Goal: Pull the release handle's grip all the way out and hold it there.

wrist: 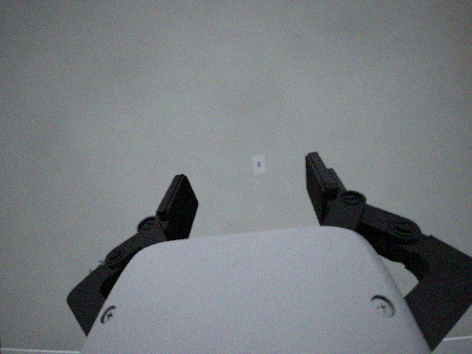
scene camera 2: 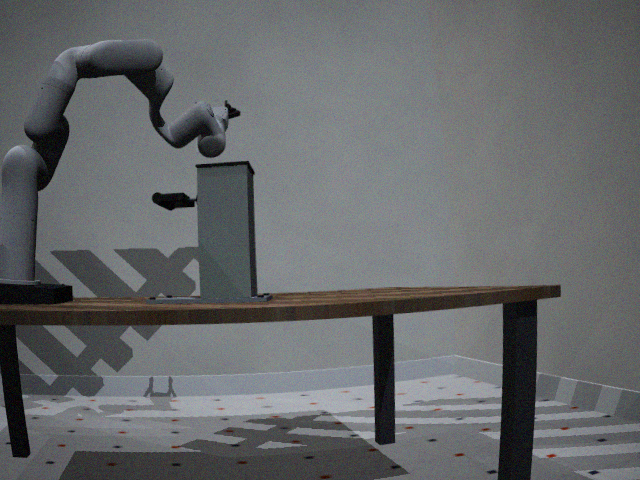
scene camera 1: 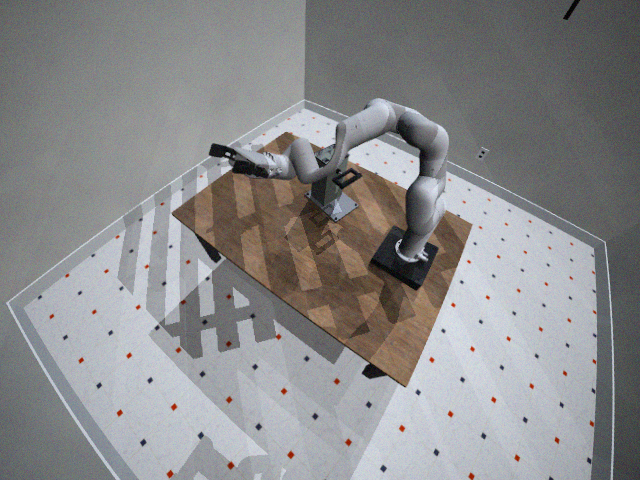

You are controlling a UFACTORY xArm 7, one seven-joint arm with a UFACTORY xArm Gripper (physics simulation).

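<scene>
The release handle's grip, a black rectangular loop (scene camera 1: 349, 182) (scene camera 2: 172, 200), sticks out from the side of a grey-green upright housing (scene camera 1: 323, 190) (scene camera 2: 224, 232), on the side towards the robot's base. In scene camera 2 a short piece of stem shows between grip and housing. My gripper (scene camera 1: 224, 159) (scene camera 2: 233, 110) (wrist: 246, 180) is open and empty. It is up in the air, higher than the housing's top and on the far side of the housing from the grip, pointing away from it. The grip does not show in the wrist view, where the fingers face a grey wall.
The housing stands on a grey base plate (scene camera 1: 345, 207) (scene camera 2: 180, 299) bolted to a wooden table (scene camera 1: 289, 268) (scene camera 2: 413, 297). My arm (scene camera 1: 305, 160) (scene camera 2: 199, 124) bends over close to the housing's top. The arm's black base (scene camera 1: 383, 262) (scene camera 2: 36, 294) is on the same table.
</scene>
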